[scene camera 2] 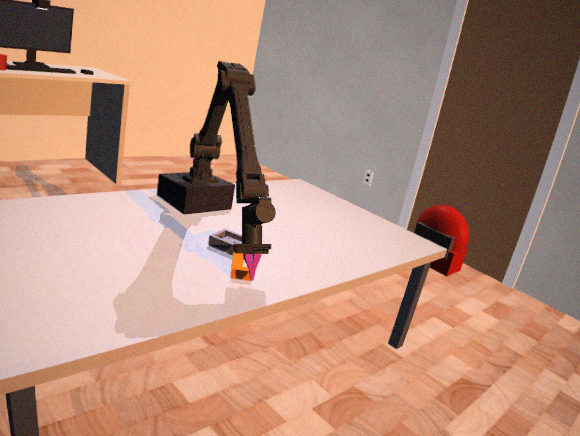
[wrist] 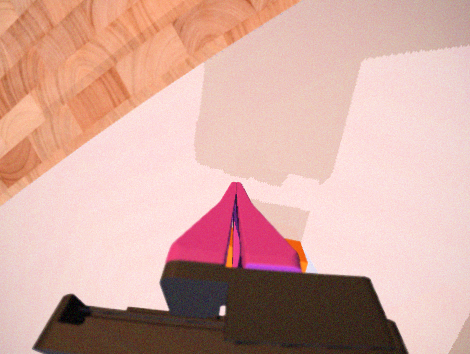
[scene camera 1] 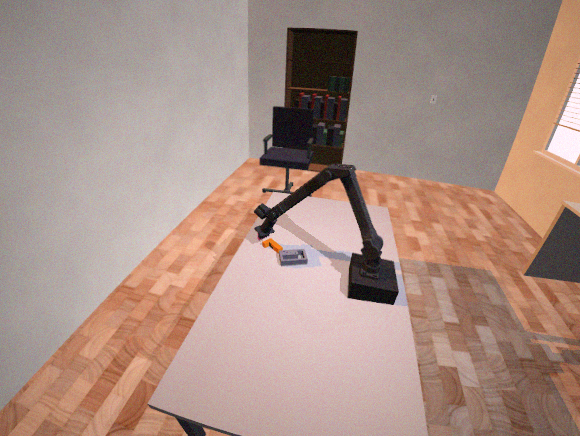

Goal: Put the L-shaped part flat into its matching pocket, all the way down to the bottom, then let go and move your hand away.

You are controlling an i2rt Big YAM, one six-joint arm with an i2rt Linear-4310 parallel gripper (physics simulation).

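Pixels of known places: gripper, fingertip midpoint: (scene camera 2: pixel 252 280) (wrist: pixel 235 188) (scene camera 1: pixel 258 239); arm's base, origin of the base link: (scene camera 2: pixel 200 180) (scene camera 1: pixel 369 270).
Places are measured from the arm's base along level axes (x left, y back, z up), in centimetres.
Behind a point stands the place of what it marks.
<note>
The orange L-shaped part (scene camera 1: pixel 275 246) {x -11.1, y -51.1, z -7.0 cm} (scene camera 2: pixel 238 260) {x -12.9, y -52.2, z -6.8 cm} lies on the table beside the grey pocket block (scene camera 1: pixel 294 262) {x -2.5, y -37.5, z -7.8 cm} (scene camera 2: pixel 223 245) {x -11.1, y -40.4, z -7.7 cm}, outside its pocket. In the wrist view a corner of the orange part (wrist: pixel 298 247) {x -17.2, y -56.4, z -8.7 cm} shows past the right finger, and a sliver of it shows through the narrow gap between the fingers; the rest is hidden. My gripper (scene camera 1: pixel 260 238) {x -14.7, y -62.8, z -7.5 cm} (scene camera 2: pixel 253 278) {x -14.7, y -62.8, z -7.5 cm} (wrist: pixel 235 188) {x -14.7, y -62.8, z -7.5 cm} points down with its magenta fingers shut together and empty. It is right beside the orange part, on the side away from the block. I cannot tell whether they touch.
The pale table (scene camera 1: pixel 300 340) {x 40.2, y -22.4, z -9.8 cm} (scene camera 2: pixel 65 260) {x -58.2, y -34.8, z -9.8 cm} (wrist: pixel 410 150) {x -27.4, y -60.2, z -9.8 cm} carries the arm's black base (scene camera 1: pixel 372 286) {x 10.5, y 2.1, z -0.3 cm} (scene camera 2: pixel 195 194) {x -6.2, y -9.1, z -2.2 cm}, beyond the pocket block from my gripper. The table's edge runs near my gripper, with wooden floor past it. A black chair (scene camera 1: pixel 286 156) stands past the table's far end.
</note>
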